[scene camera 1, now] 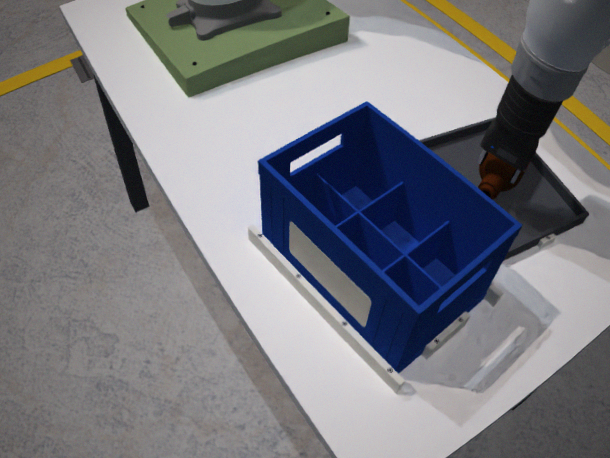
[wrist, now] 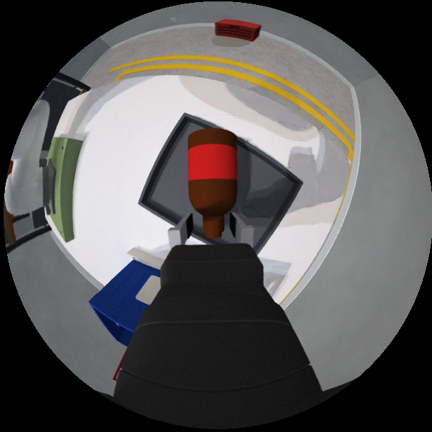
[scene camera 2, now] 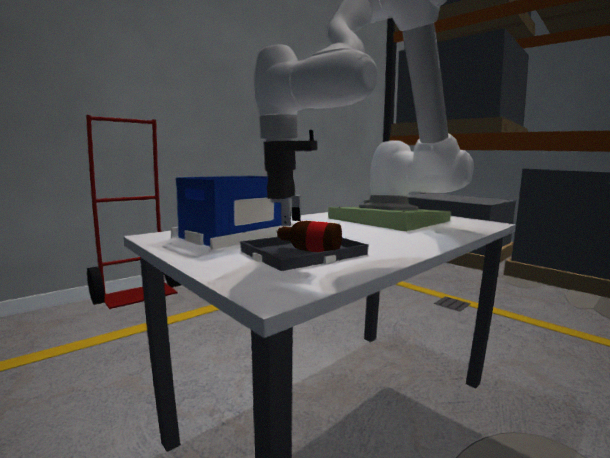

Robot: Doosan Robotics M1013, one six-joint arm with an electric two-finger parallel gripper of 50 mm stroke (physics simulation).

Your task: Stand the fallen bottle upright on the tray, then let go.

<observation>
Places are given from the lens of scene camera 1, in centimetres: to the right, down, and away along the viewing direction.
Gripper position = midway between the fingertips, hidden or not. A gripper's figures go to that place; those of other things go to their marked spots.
gripper (scene camera 1: 497, 169): 30, -9, 85
brown bottle (scene camera 1: 495, 173): 30, -9, 86
pale strip (scene camera 1: 373, 359): 9, 16, 70
The marked spots on the pale strip and the brown bottle are 36 cm apart.
</observation>
